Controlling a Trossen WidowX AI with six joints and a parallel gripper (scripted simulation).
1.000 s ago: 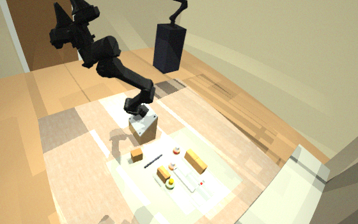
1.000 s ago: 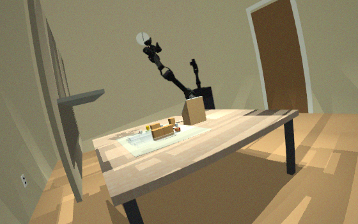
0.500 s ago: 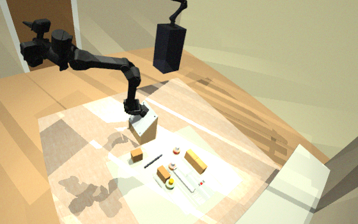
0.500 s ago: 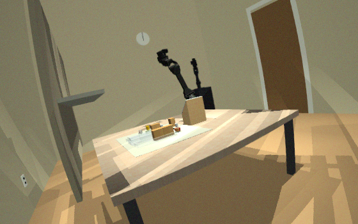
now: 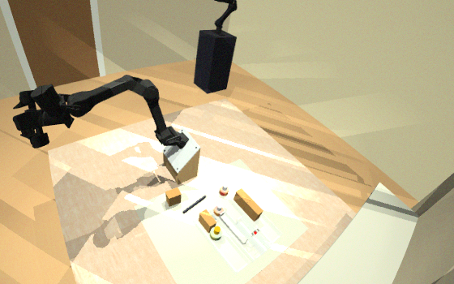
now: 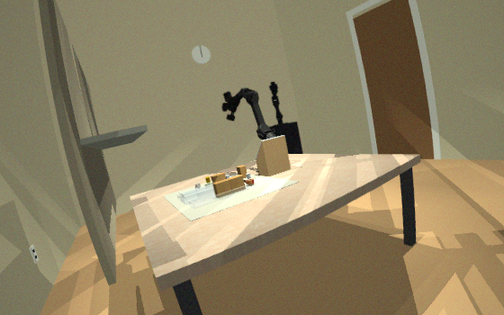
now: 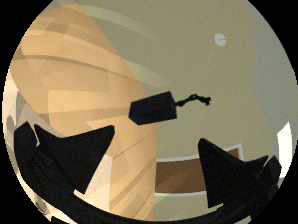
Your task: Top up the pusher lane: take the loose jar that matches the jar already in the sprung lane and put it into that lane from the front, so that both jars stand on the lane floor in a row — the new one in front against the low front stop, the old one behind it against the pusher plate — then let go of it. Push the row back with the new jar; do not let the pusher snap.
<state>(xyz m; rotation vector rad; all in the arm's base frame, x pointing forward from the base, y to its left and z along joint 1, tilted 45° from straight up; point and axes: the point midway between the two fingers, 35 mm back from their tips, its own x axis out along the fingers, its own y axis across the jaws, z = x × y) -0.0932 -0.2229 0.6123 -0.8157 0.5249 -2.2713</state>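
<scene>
Now: gripper tip 540 mm to the right of the thin dark rod, 430 mm above it and 370 mm short of it. The rest, counted from my gripper tip: clear sprung lane 630 mm to the left, 620 mm ahead, 420 mm below.
</scene>
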